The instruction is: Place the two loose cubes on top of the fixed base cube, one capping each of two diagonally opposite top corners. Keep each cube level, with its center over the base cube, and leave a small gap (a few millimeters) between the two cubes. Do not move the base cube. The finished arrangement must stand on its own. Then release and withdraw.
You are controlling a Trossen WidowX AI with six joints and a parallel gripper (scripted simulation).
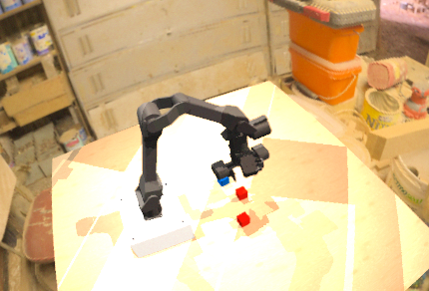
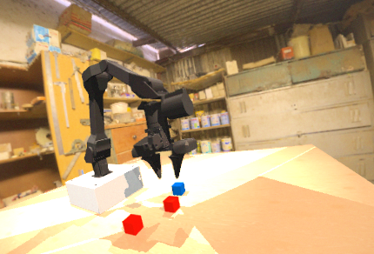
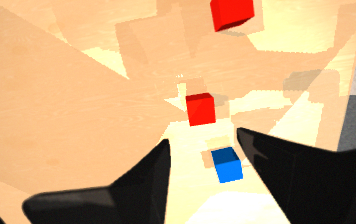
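Now: the red cube 10 mm behind my gripper tip and 80 mm below it. Also, from my gripper tip: blue cube 50 mm behind, 90 mm to the left, 80 mm below.
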